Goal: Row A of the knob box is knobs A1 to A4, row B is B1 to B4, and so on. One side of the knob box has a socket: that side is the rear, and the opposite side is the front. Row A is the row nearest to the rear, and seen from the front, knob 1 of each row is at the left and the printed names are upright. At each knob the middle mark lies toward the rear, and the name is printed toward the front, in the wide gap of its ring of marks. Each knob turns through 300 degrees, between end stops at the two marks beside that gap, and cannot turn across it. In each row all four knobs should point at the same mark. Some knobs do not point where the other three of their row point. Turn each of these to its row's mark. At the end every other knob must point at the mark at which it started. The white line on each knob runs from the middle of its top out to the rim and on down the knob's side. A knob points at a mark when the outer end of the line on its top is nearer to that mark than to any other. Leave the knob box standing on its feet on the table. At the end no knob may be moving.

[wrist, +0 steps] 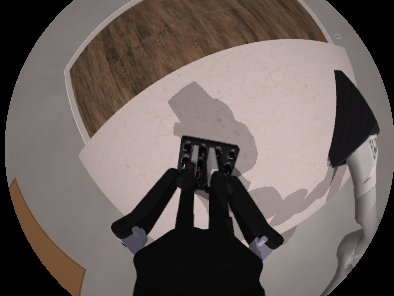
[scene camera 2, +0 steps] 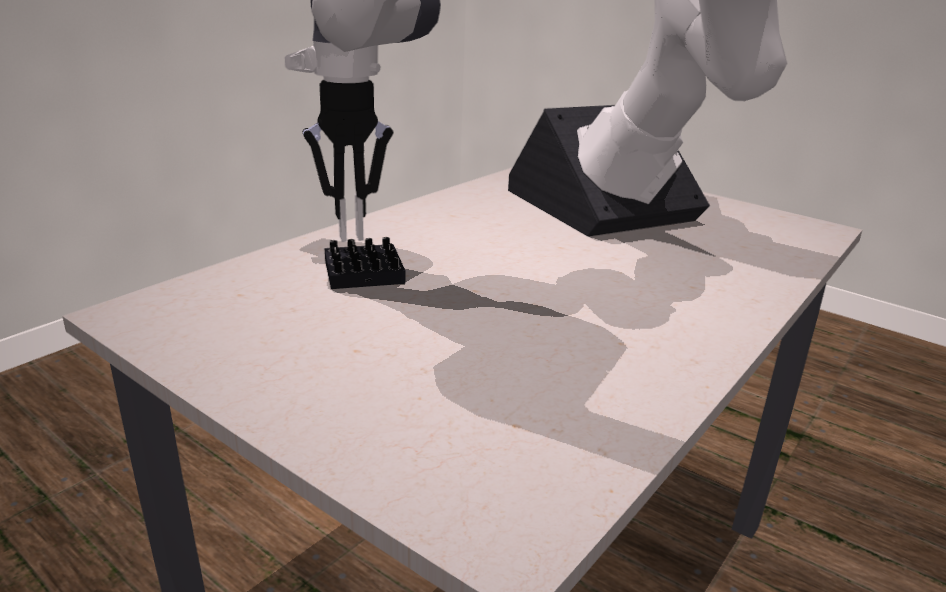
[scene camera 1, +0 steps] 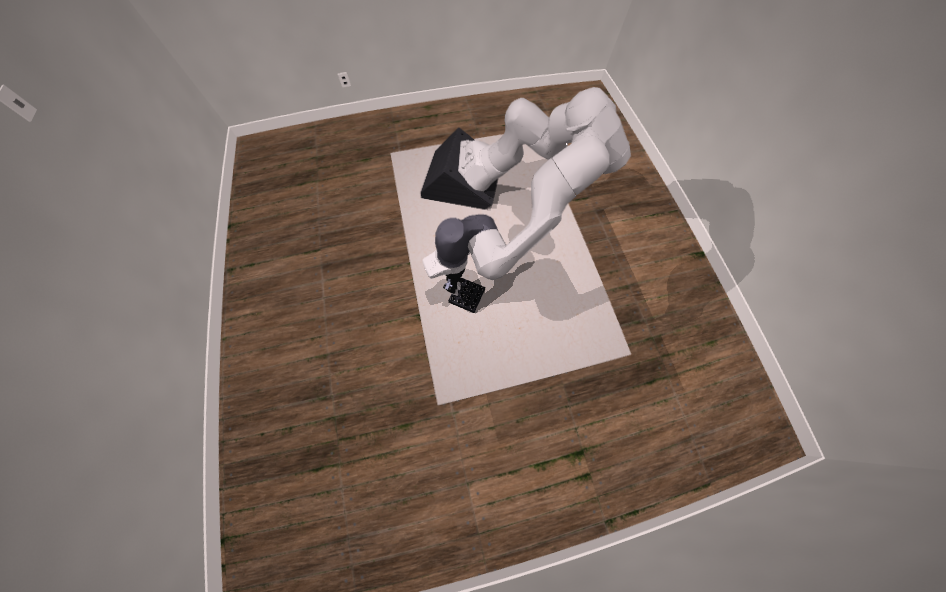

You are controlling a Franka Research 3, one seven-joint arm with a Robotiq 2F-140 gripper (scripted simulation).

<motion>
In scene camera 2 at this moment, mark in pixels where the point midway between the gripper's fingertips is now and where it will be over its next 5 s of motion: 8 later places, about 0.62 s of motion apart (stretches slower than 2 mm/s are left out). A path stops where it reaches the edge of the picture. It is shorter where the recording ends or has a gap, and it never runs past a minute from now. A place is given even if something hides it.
The gripper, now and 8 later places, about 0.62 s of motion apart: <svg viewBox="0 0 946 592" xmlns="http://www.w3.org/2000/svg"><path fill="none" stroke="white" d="M351 238L352 244L350 235L349 221L351 220L351 218L351 217L351 215L351 212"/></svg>
</motion>
